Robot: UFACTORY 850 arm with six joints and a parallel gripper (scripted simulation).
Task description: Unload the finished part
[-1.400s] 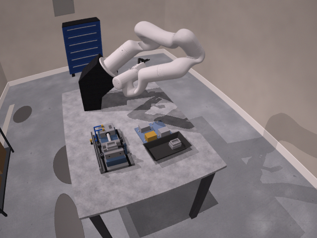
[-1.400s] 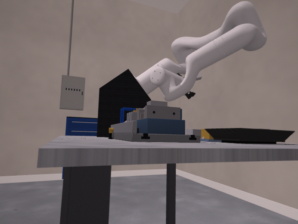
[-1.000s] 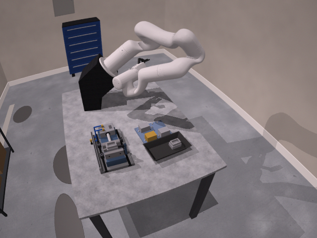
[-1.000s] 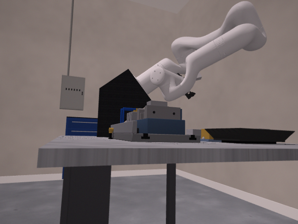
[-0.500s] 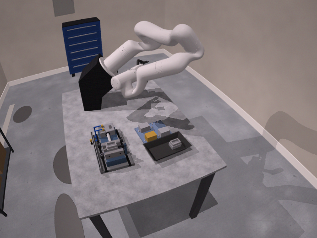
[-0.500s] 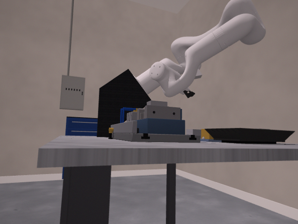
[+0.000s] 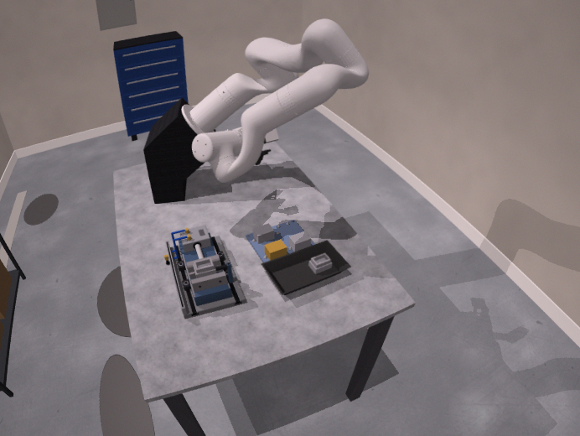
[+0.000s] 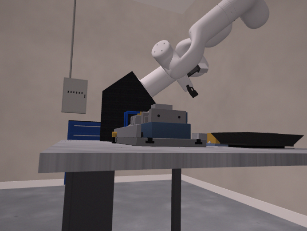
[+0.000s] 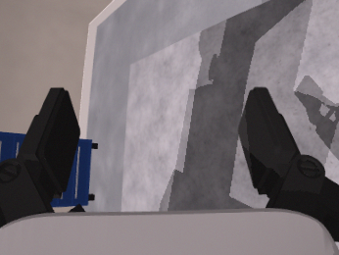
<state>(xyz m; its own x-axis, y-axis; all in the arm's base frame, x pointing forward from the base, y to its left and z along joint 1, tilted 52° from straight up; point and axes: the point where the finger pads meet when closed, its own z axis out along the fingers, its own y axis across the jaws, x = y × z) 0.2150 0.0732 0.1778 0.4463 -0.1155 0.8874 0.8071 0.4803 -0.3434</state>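
Now: the vise 280 mm ahead of my hand, 320 mm to the right of it and 240 mm below it. Round my hand: yellow block: 290 mm ahead, 70 mm to the right, 250 mm below.
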